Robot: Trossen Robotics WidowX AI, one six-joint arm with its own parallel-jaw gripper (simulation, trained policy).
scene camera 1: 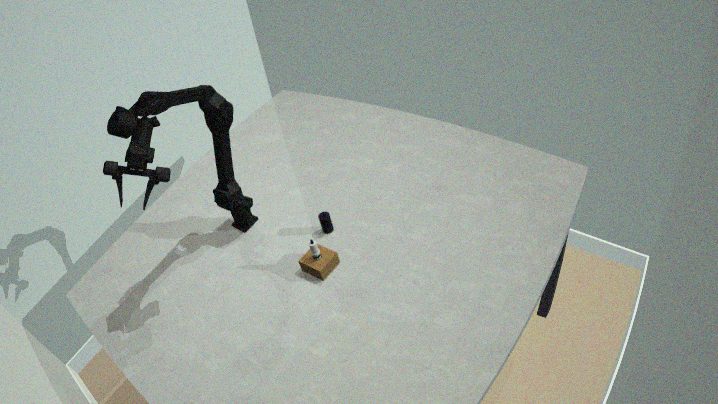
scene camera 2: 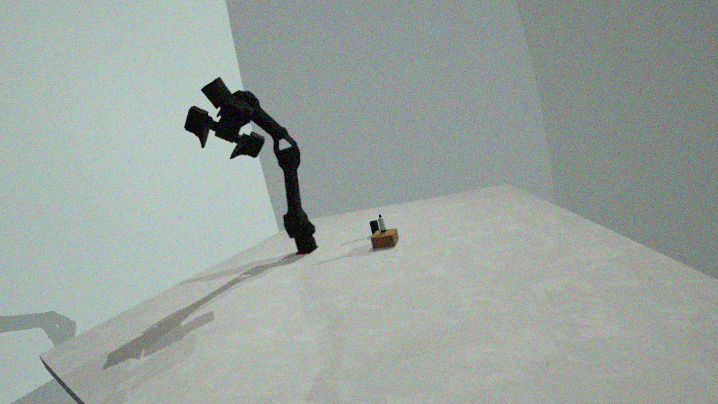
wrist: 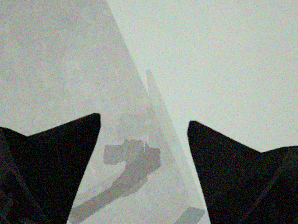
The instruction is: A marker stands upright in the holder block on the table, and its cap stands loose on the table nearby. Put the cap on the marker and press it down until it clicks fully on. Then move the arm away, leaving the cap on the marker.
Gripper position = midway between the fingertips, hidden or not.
I see my gripper (scene camera 2: 217,152).
My gripper is seen too in scene camera 1 (scene camera 1: 132,208) and in the wrist view (wrist: 144,123).
